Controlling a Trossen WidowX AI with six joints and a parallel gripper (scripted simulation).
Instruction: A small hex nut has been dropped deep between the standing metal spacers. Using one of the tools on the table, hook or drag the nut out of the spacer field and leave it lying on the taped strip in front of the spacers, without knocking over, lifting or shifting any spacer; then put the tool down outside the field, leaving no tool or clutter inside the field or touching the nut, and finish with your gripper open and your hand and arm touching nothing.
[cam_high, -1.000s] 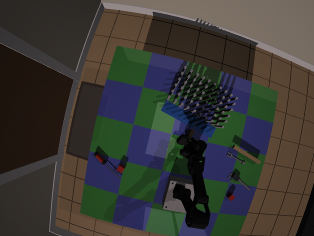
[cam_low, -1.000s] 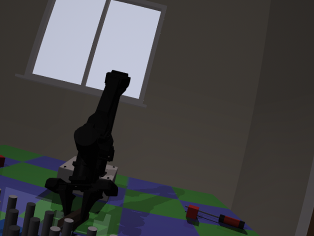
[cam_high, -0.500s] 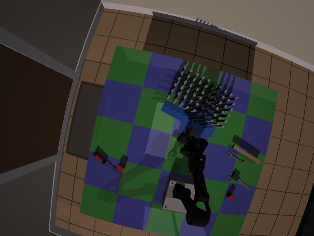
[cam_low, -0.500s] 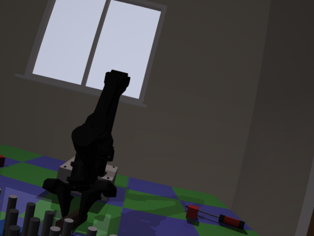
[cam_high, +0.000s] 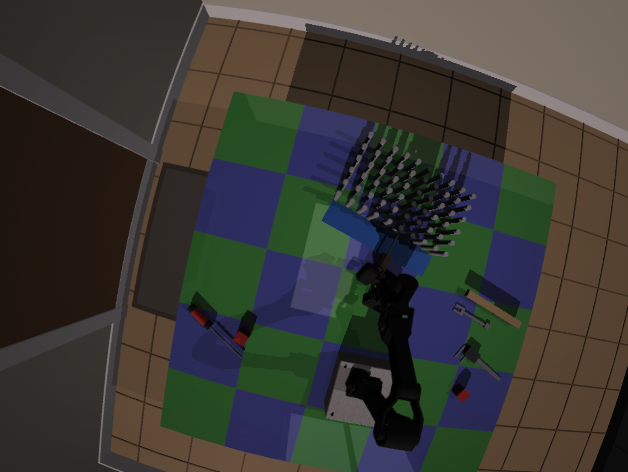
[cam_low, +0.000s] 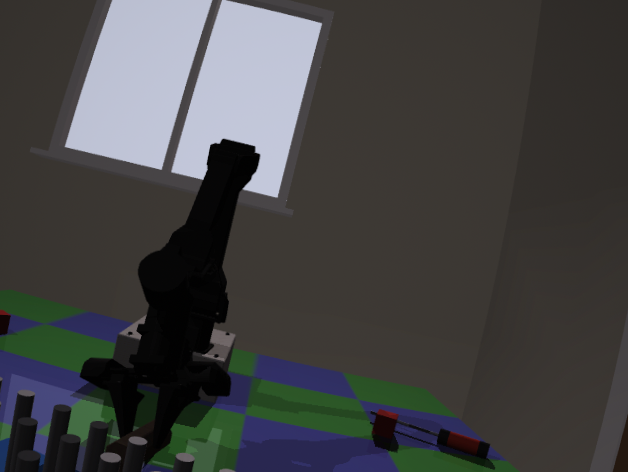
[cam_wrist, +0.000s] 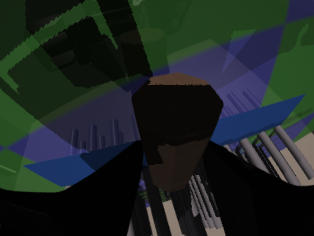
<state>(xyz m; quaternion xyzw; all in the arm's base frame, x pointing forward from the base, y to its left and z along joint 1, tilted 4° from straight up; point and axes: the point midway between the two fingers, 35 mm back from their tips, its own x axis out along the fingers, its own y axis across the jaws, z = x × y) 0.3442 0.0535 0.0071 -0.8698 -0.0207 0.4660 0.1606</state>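
Now: gripper tip 80 mm short of the blue taped strip, 30 mm to the right of it and 40 mm above it.
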